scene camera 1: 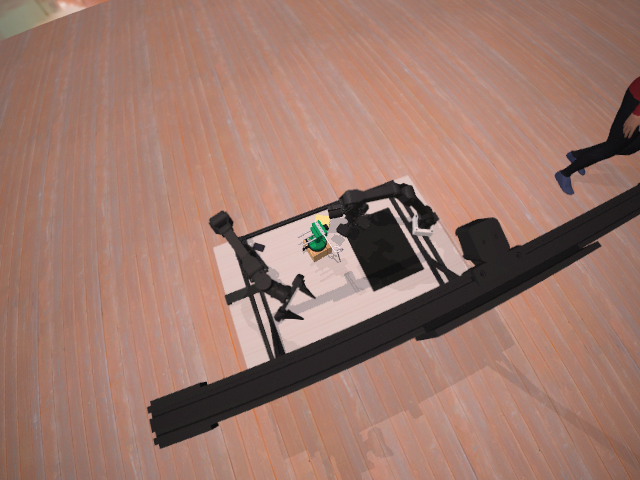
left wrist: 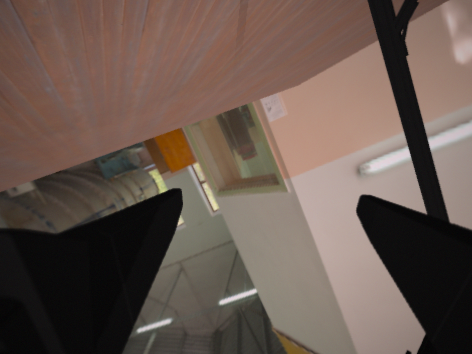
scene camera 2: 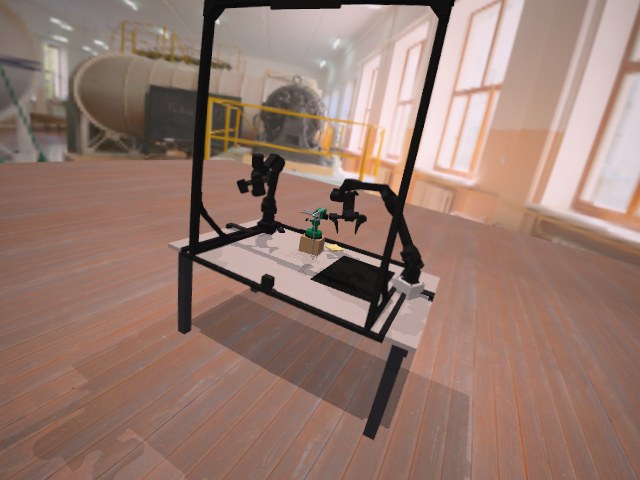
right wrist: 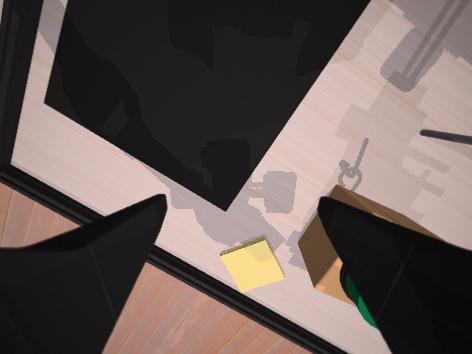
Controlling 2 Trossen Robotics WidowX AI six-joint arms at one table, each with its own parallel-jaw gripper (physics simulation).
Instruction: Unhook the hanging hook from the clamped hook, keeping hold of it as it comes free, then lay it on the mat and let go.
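Places are measured from the left arm's base along level axes (x ahead, y left, z up), in centimetres.
Pixels of known places: left gripper, fingertip midpoint: (scene camera 1: pixel 309 308) (left wrist: pixel 268 199) (scene camera 2: pixel 257 188); right gripper, fingertip midpoint: (scene camera 1: pixel 353 225) (scene camera 2: pixel 346 233) (right wrist: pixel 243 202); left arm's base, link origin: (scene camera 2: pixel 267 221); right arm's base, link origin: (scene camera 1: pixel 424 223) (scene camera 2: pixel 410 280).
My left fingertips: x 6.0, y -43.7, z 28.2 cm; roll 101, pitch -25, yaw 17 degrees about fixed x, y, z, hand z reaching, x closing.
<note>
For each thing: its top centre in the pictures, then the offset to it from my left fingertips. "*": a spot on its surface instead. Level surfaces: height alone.
- green vise, top centre: (scene camera 1: pixel 313 230) (scene camera 2: pixel 315 207) dx +24.1, dy +27.4, dz -10.0 cm
- wooden block, top centre: (right wrist: pixel 386 274) (scene camera 1: pixel 317 242) (scene camera 2: pixel 313 236) dx +25.4, dy +27.2, dz -25.7 cm
- dark rod end, surface spot: (right wrist: pixel 445 136) * dx +28.0, dy +12.8, dz -25.3 cm
- black mat, surface height: dz -33.7 cm
- yellow note pad, top centre: (right wrist: pixel 252 268) (scene camera 1: pixel 322 221) (scene camera 2: pixel 334 247) dx +37.4, dy +37.7, dz -33.0 cm
- small dark object, top centre: (scene camera 1: pixel 258 246) dx +1.9, dy +48.8, dz -32.7 cm
A green vise (scene camera 1: pixel 317 241) (scene camera 2: pixel 313 231) stands on a wooden block (scene camera 1: pixel 321 254) (scene camera 2: pixel 311 244) (right wrist: pixel 320 240). The pale, thin hanging hook (scene camera 1: pixel 337 253) shows beside it in scene camera 1; its link with the clamped hook is too small to make out. A dark rod end (right wrist: pixel 445 136) enters the right wrist view; I cannot tell which part it is. The black mat (scene camera 1: pixel 392 258) (scene camera 2: pixel 348 273) (right wrist: pixel 150 30) lies right of the block. My right gripper (scene camera 2: pixel 347 232) (right wrist: pixel 243 202) is open and empty, above the table between block and mat. My left gripper (scene camera 1: pixel 308 307) (left wrist: pixel 268 199) is open, raised, away from the hooks.
A yellow note pad (scene camera 1: pixel 323 220) (scene camera 2: pixel 333 248) (right wrist: pixel 252 265) lies near the block, by the table's edge. A small dark object (scene camera 1: pixel 258 246) lies near the left arm. Black frame bars border the table, and a heavy black beam (scene camera 1: pixel 330 356) crosses scene camera 1.
</note>
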